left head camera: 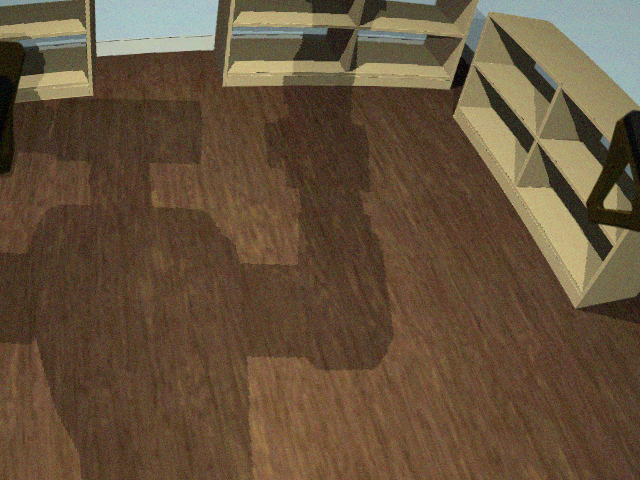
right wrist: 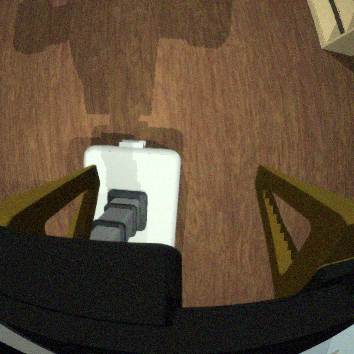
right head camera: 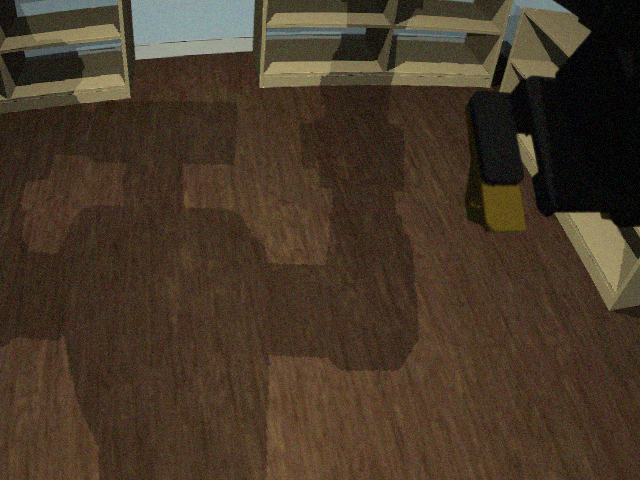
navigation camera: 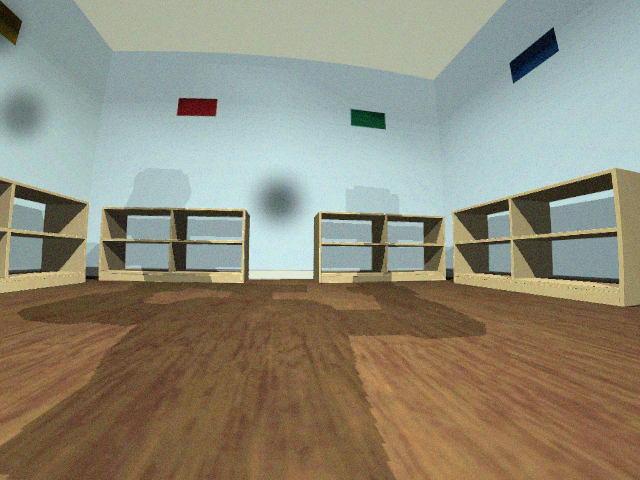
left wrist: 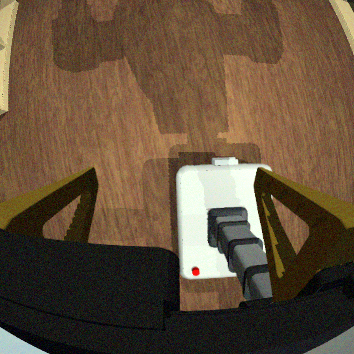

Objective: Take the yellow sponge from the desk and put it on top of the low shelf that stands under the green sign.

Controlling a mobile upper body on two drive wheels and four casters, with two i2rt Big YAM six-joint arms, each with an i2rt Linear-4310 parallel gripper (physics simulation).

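Note:
The low shelf under the green sign stands against the far wall, right of centre in the navigation view. The yellow sponge and the desk do not show. My left gripper is open with nothing between its fingers, high over the floor; part of it shows dark at the left edge of the left head view. My right gripper is open and empty too; one of its fingers shows at the right edge of the left head view, and a yellow finger shows at the right of the right head view.
Another low shelf stands left, under the red sign. A shelf angles along the right, near the blue sign. A fourth shelf stands far left. My white base is below.

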